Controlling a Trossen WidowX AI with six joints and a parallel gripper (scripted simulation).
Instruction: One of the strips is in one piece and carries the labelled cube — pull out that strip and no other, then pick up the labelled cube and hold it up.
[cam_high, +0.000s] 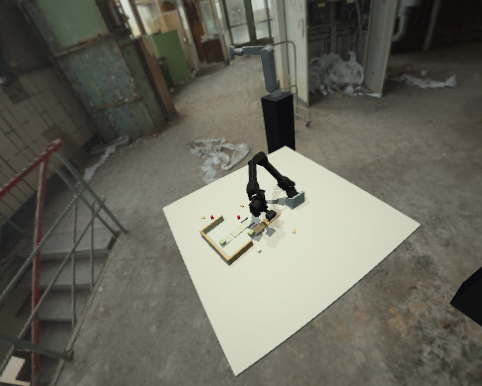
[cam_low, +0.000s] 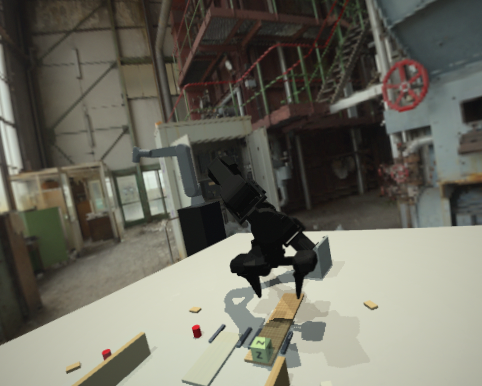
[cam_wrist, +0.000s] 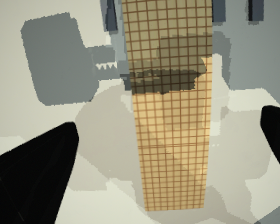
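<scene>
The tan gridded strip is 6 cm below my gripper tip and 1 cm ahead of it.
</scene>
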